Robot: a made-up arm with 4 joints.
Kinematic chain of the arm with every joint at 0, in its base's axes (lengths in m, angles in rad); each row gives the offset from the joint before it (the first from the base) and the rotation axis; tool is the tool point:
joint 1: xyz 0 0 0.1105 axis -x
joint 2: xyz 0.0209 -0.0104 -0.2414 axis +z
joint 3: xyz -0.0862 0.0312 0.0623 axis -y
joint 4: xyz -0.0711 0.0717 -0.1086 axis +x
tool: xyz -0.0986 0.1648 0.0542
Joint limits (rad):
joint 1: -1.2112..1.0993
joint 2: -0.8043..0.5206
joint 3: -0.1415..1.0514
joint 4: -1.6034..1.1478
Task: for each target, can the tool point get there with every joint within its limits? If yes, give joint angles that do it. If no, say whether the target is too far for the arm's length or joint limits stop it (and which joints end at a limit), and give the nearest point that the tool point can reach.
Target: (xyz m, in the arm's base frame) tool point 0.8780 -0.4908 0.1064
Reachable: no: too far | nearest point 0.1914 -0.3746 -0.1617 | short by 0.746 m
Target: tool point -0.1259 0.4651 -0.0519
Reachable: yes | joints -0.6615 -0.1234 0.3566 -0.7887
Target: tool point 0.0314 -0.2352 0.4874
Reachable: no: joint limits stop it (at a limit: joint 1, joint 2, joint 3) | nearest point -0.0554 0.1775 0.3180 | short by 0.454 m
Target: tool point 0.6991 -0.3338 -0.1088
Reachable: no: too far | nearest point 0.2039 -0.3404 -0.1971 | short by 0.503 m
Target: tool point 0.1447 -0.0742 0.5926
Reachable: no: joint limits stop it (at a limit: joint 1, joint 2, joint 3) | nearest point -0.0150 0.2119 0.3510 | short by 0.407 m
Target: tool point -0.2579 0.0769 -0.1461
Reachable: yes | joints 0.2234 0.1570 0.5712 0.7663
